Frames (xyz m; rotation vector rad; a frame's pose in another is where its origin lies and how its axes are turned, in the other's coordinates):
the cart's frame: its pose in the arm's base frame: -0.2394 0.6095 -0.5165 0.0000 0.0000 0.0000
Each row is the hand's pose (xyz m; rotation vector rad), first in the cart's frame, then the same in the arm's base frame.
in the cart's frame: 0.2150 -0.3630 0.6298 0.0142 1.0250 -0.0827
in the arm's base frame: -0.0244 0.2465 0.1133 0.0142 1.0250 -0.0827
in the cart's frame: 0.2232 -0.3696 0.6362 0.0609 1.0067 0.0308
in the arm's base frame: -0.0162 0.2399 0.1197 0.0609 1.0067 0.0308
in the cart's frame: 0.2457 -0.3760 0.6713 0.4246 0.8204 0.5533
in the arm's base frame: 0.0063 0.2335 0.1548 0.4246 0.8204 0.5533
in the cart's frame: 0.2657 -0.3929 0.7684 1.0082 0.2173 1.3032
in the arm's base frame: 0.0263 0.2166 0.2519 1.0082 0.2173 1.3032
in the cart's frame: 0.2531 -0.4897 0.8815 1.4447 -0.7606 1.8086
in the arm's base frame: 0.0137 0.1198 0.3650 1.4447 -0.7606 1.8086
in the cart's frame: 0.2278 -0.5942 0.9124 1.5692 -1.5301 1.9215
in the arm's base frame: -0.0116 0.0153 0.3959 1.5692 -1.5301 1.9215
